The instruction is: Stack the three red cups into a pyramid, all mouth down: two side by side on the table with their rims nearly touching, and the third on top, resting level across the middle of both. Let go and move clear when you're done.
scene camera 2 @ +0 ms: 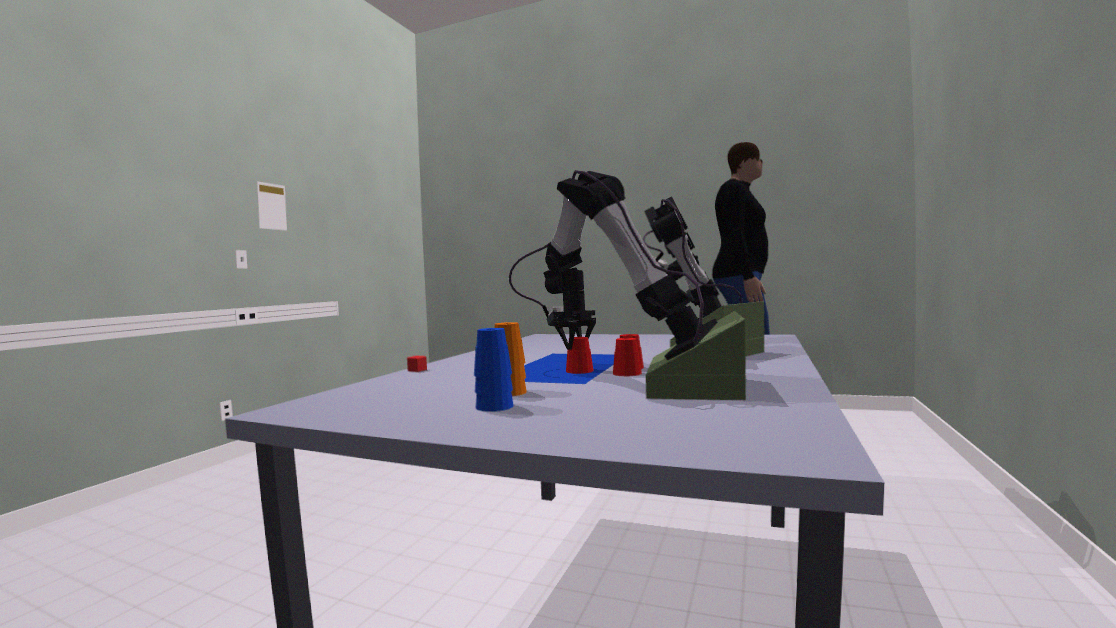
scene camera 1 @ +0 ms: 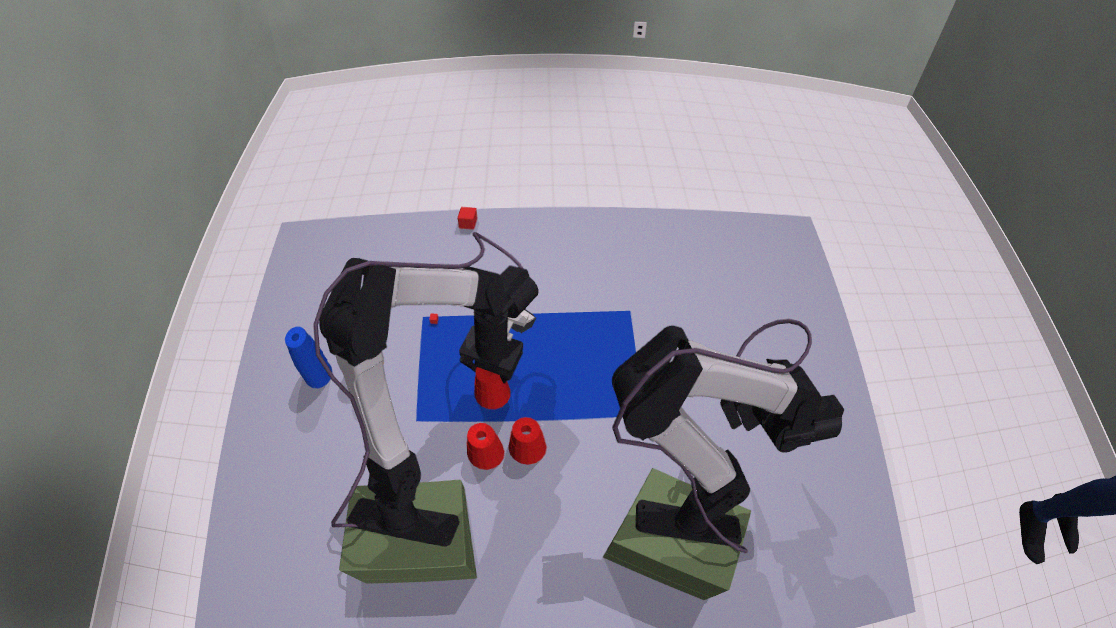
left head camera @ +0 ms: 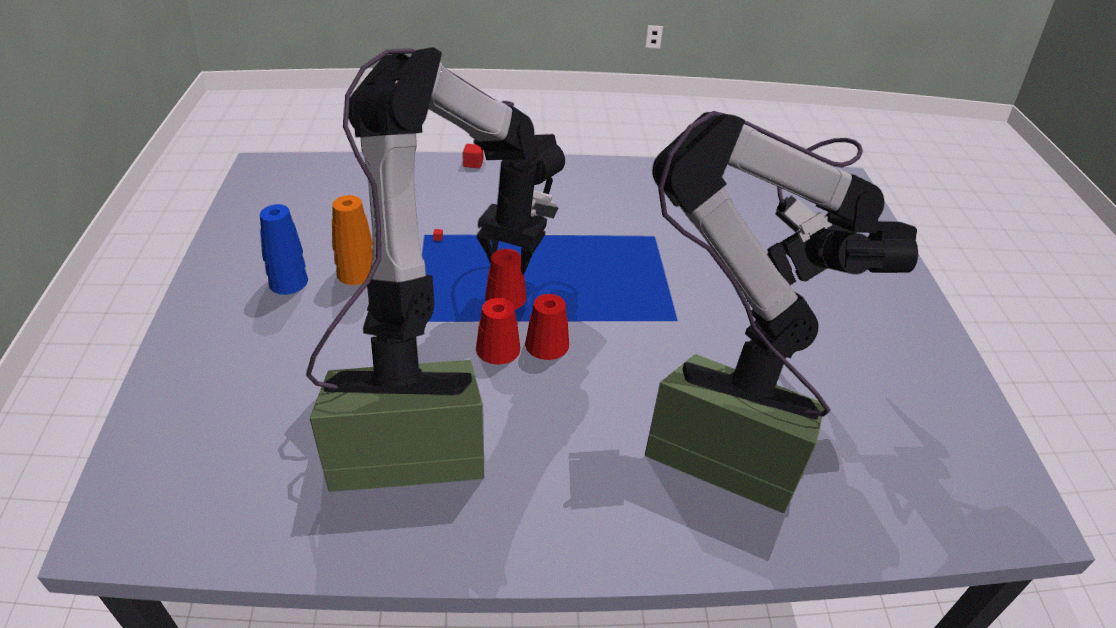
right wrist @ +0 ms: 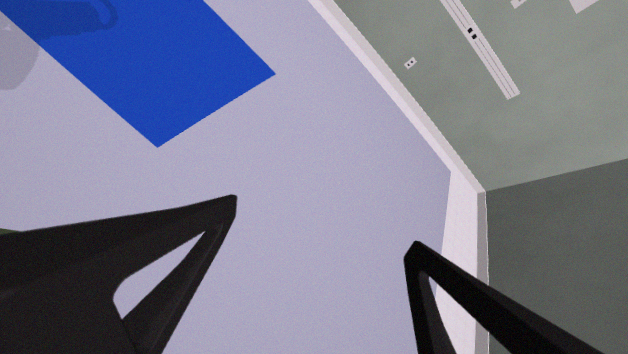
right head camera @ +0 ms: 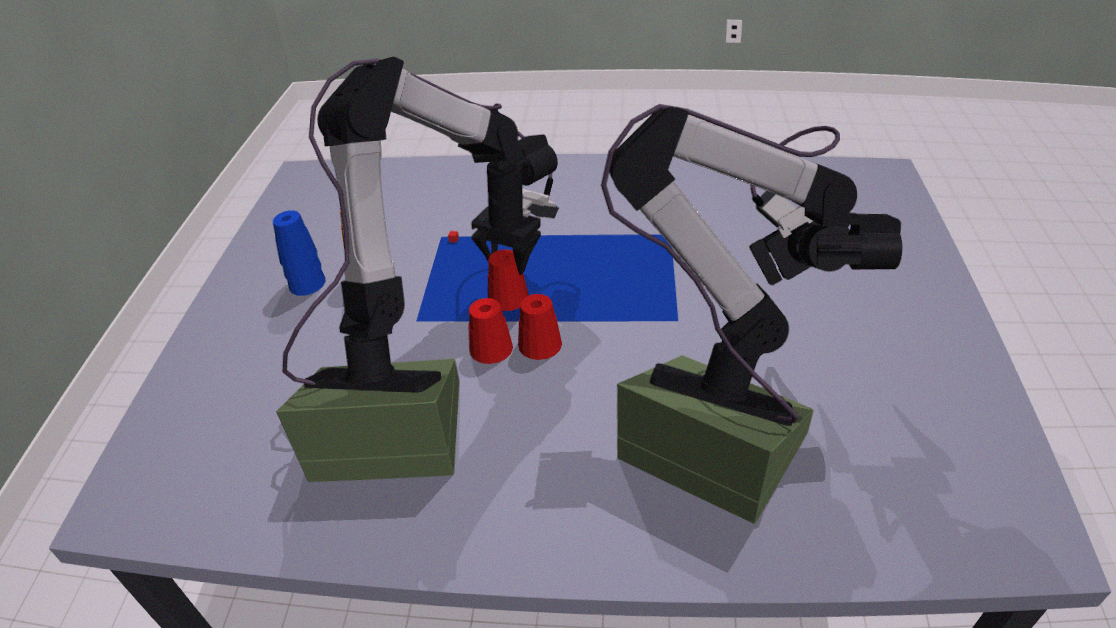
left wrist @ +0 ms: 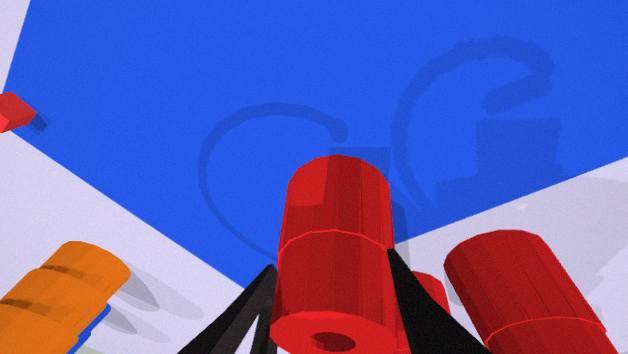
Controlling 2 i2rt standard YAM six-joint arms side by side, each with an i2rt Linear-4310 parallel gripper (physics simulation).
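Places are measured from the left arm's base along level axes (x ahead, y left, z up), in centimetres.
Pixels of known places: left gripper, fingertip midpoint: (scene camera 2: 576, 348) (scene camera 1: 491, 375) (left head camera: 508, 268) (right head camera: 507, 268) (left wrist: 330, 265); right gripper, fingertip midpoint: (left head camera: 793, 242) (right wrist: 324, 228) (right head camera: 787, 238); left arm's base at its link origin: (scene camera 2: 693, 340) (scene camera 1: 402, 523) (left head camera: 397, 385) (right head camera: 371, 382); right arm's base at its link origin: (scene camera 1: 689, 525) (left head camera: 749, 393) (right head camera: 721, 397).
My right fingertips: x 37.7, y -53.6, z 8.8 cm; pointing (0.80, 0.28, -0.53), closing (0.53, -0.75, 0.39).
For each thing: its top centre in the pictures, then the offset to it from my right fingertips. Level surfaces: height alone.
- red cup at its top centre: (left wrist: 320, 342) (left head camera: 503, 256) (right head camera: 501, 257) (scene camera 1: 486, 371) (scene camera 2: 577, 338) dy +47.1, dx -3.4, dz -10.3 cm
- blue cup stack at its top centre: (left head camera: 275, 210) (right head camera: 287, 216) (scene camera 2: 488, 329) (scene camera 1: 295, 335) dy +86.5, dx -9.1, dz -3.9 cm
- orange cup stack at its top centre: (left head camera: 347, 201) (scene camera 2: 504, 323) dy +75.2, dx -3.3, dz -3.9 cm
- small red cube at its top centre: (left head camera: 437, 231) (right head camera: 452, 233) (scene camera 1: 433, 316) dy +63.8, dx +10.4, dz -17.6 cm
- blue mat at its surface level: dz -19.1 cm
- larger red cube at its top centre: (left head camera: 473, 148) (scene camera 1: 466, 212) (scene camera 2: 416, 356) dy +65.3, dx +39.6, dz -15.2 cm
One red cup (left head camera: 506, 285) (right head camera: 507, 285) (scene camera 1: 491, 390) (scene camera 2: 579, 357) (left wrist: 335, 200) stands mouth down on the blue mat, near its front edge. My left gripper (left head camera: 508, 265) (left wrist: 330, 265) is shut on this cup, with one finger on each side. Two other red cups stand mouth down side by side on the table in front of the mat, with a small gap: the left one (left head camera: 497, 335) (right head camera: 489, 335) (scene camera 1: 484, 449) and the right one (left head camera: 547, 331) (right head camera: 539, 331) (scene camera 1: 527, 443). In the left wrist view the left one is mostly hidden. My right gripper (right wrist: 324, 228) is open and empty, raised at the right.
A blue cup stack (left head camera: 282, 253) (scene camera 2: 493, 371) and an orange cup stack (left head camera: 351, 242) (scene camera 2: 513, 359) stand at the left. A small red cube (left head camera: 437, 235) lies at the back-left corner of the blue mat (left head camera: 608, 273). A larger red cube (left head camera: 472, 155) (scene camera 1: 466, 217) lies near the back edge.
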